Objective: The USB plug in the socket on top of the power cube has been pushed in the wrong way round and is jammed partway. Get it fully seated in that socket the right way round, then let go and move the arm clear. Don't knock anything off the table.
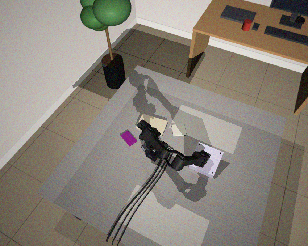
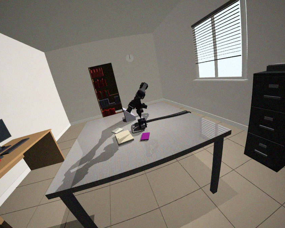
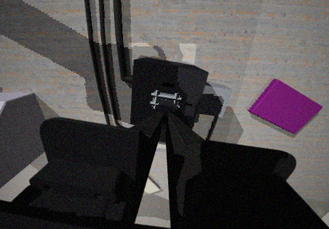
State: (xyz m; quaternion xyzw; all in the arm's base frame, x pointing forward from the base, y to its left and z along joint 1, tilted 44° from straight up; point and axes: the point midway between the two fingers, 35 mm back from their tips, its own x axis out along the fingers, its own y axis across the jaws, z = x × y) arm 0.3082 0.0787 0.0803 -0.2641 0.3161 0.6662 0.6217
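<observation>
Now: gripper tip 2 cm above the silver-edged USB plug. Round my gripper tip: beige notebook 14 cm ahead, 20 cm to the right, 10 cm below; small note 5 cm behind, 27 cm to the right, 10 cm below; magenta card 22 cm ahead, 1 cm to the right, 10 cm below.
</observation>
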